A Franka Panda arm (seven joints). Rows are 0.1 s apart.
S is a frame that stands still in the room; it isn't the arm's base.
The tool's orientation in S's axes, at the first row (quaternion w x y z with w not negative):
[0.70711 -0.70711 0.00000 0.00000]
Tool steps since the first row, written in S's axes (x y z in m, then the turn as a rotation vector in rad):
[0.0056 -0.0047 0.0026 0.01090 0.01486 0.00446]
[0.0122 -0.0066 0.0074 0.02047 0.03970 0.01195]
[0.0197 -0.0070 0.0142 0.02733 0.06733 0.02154]
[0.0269 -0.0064 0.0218 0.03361 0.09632 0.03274]
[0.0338 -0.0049 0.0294 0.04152 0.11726 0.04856]
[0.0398 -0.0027 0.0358 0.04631 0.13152 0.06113]
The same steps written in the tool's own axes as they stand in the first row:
[0.0056 -0.0026 -0.0047 0.01090 -0.00446 0.01486]
[0.0122 -0.0074 -0.0066 0.02047 -0.01195 0.03970]
[0.0197 -0.0142 -0.0070 0.02733 -0.02154 0.06733]
[0.0269 -0.0218 -0.0064 0.03361 -0.03274 0.09632]
[0.0338 -0.0294 -0.0049 0.04152 -0.04856 0.11726]
[0.0398 -0.0358 -0.0027 0.04631 -0.06113 0.13152]

